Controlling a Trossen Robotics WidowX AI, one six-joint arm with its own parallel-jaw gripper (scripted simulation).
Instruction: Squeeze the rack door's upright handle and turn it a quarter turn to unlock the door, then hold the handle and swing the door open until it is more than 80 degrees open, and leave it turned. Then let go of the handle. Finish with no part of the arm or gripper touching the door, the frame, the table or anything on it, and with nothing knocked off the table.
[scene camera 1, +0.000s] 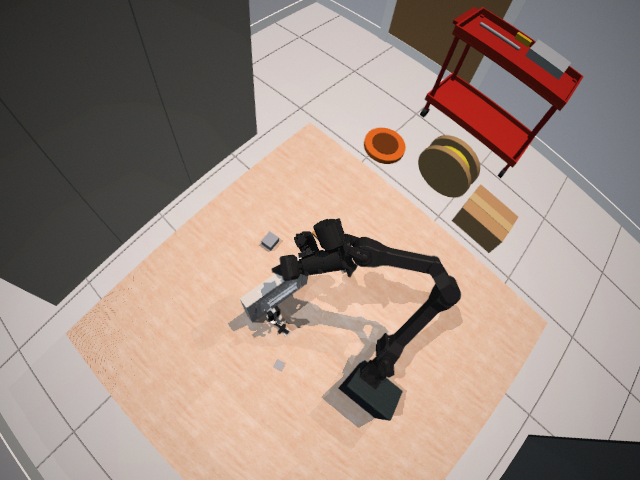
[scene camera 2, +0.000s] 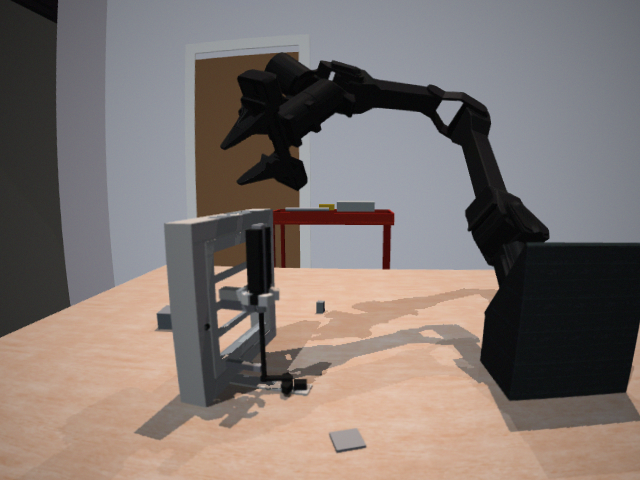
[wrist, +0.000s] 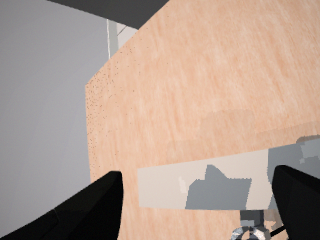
Scene:
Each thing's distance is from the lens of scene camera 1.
my gripper (scene camera 1: 278, 269): 108 cm
rack (scene camera 1: 264, 297): 115 cm

